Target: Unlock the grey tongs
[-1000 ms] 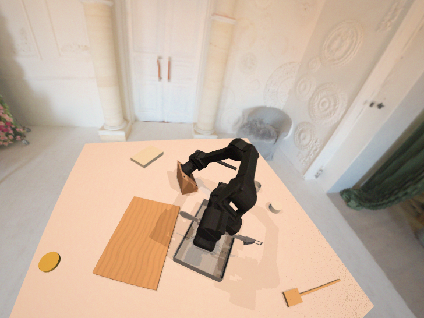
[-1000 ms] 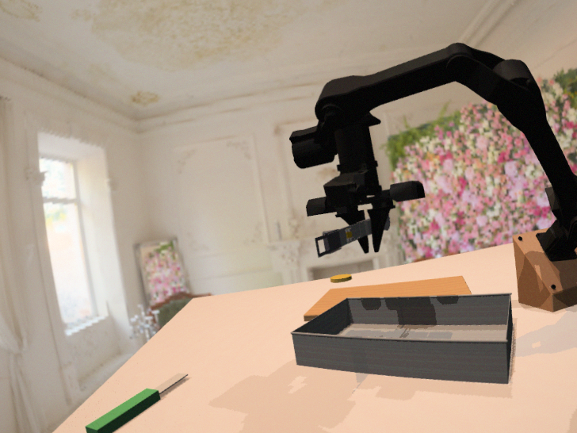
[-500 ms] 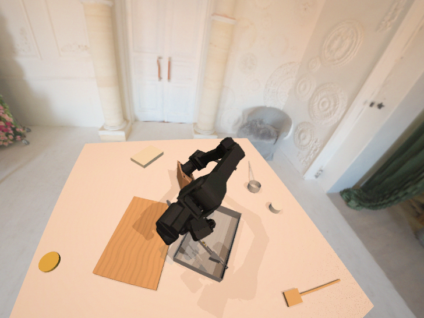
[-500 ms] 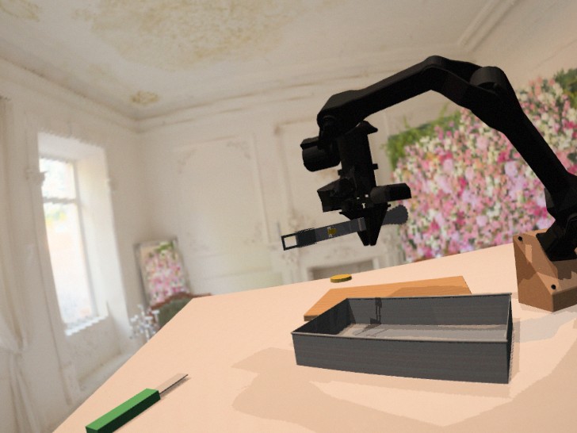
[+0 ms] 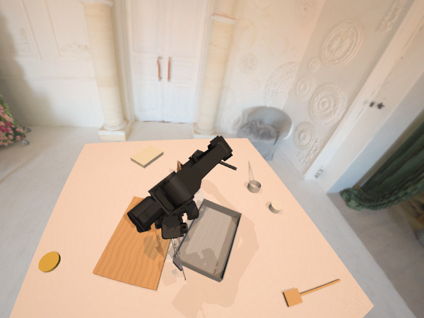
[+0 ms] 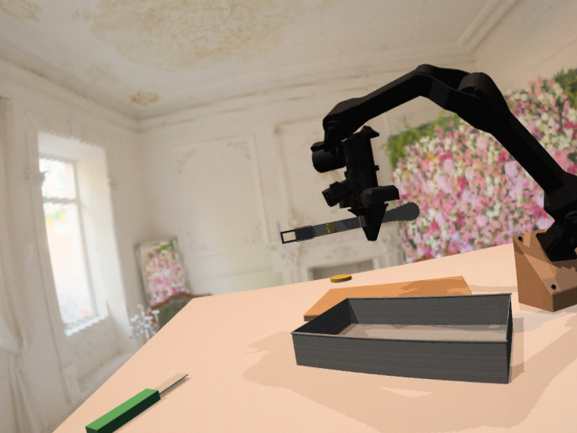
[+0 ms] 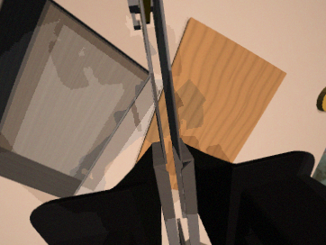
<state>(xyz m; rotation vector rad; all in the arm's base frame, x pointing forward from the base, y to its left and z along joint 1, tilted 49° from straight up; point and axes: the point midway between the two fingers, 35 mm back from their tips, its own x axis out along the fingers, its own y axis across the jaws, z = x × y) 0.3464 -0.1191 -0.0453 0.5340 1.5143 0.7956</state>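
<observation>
My gripper tip is 150 mm above the wooden board, 110 mm to the left of it and 50 mm past it. The rest, counted from my gripper tip: green-handled knife: 400 mm ahead, 230 mm to the left, 150 mm below; then grey roasting tin: 170 mm to the left, 130 mm below.
</observation>
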